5 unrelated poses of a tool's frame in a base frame.
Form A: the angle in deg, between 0 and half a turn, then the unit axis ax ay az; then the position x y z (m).
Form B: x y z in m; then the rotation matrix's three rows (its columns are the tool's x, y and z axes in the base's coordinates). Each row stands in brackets. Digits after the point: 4 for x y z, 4 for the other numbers.
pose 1, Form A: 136.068 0.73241 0.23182 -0.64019 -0.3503 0.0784 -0.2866
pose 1, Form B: [-0.3503 0.0784 -0.2866], [[0.2026 0.7362 -0.6457], [-0.1521 -0.6277 -0.7634], [-0.9674 0.2529 -0.0152]]
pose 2, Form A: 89.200 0.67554 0.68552 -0.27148 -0.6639 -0.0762 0.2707
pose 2, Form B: [-0.6639 -0.0762 0.2707], [[0.4639 0.7281 0.5046], [0.1852 0.4773 -0.8590], [-0.8663 0.4920 0.0866]]
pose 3, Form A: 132.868 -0.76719 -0.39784 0.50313 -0.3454 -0.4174 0.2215
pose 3, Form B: [-0.3454 -0.4174 0.2215], [[0.3087 0.1441 -0.9402], [0.8816 -0.4144 0.2260], [-0.3570 -0.8986 -0.2550]]
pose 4, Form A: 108.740 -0.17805 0.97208 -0.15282 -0.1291 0.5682 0.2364
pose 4, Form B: [-0.1291 0.5682 0.2364], [[-0.2794 -0.0840 0.9565], [-0.3734 0.9273 -0.0277], [-0.8846 -0.3649 -0.2904]]
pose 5, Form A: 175.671 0.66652 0.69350 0.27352 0.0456 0.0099 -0.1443
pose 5, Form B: [0.0456 0.0099 -0.1443], [[-0.1099 0.9025 0.4164], [0.9438 -0.0366 0.3285], [0.3117 0.4291 -0.8477]]
